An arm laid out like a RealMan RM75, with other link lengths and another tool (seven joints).
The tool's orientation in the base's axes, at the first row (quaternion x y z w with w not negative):
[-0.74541, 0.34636, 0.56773, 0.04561]
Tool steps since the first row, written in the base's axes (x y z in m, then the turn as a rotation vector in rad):
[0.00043, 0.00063, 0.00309, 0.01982, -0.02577, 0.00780]
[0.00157, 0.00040, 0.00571, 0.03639, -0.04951, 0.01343]
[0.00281, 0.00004, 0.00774, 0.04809, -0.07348, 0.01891]
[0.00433, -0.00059, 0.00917, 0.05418, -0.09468, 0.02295]
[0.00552, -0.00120, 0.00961, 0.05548, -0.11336, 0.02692]
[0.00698, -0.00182, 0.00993, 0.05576, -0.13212, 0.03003]
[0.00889, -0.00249, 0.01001, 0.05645, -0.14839, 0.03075]
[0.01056, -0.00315, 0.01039, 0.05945, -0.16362, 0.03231]
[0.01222, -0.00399, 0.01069, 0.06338, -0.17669, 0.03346]
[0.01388, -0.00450, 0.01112, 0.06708, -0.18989, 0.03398]
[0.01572, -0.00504, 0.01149, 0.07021, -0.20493, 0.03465]
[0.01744, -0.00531, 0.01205, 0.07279, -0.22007, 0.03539]
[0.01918, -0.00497, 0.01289, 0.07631, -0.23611, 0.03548]
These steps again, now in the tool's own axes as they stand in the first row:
[-0.00296, 0.00028, -0.00114, 0.00741, 0.01076, -0.03078]
[-0.00502, 0.00066, -0.00310, 0.01541, 0.02112, -0.05720]
[-0.00649, 0.00089, -0.00499, 0.02309, 0.03437, -0.07972]
[-0.00728, 0.00097, -0.00702, 0.03009, 0.04825, -0.09588]
[-0.00724, 0.00090, -0.00843, 0.03543, 0.06293, -0.10695]
[-0.00707, 0.00064, -0.01001, 0.04145, 0.07796, -0.11692]
[-0.00661, 0.00009, -0.01191, 0.04846, 0.09010, -0.12524]
[-0.00644, -0.00024, -0.01371, 0.05451, 0.10042, -0.13526]
[-0.00612, -0.00045, -0.01555, 0.06002, 0.10844, -0.14490]
[-0.00607, -0.00087, -0.01729, 0.06613, 0.11648, -0.15418]
[-0.00593, -0.00138, -0.01917, 0.07289, 0.12629, -0.16390]
[-0.00610, -0.00198, -0.02089, 0.07957, 0.13651, -0.17325]
[-0.00679, -0.00295, -0.02245, 0.08735, 0.14666, -0.18355]

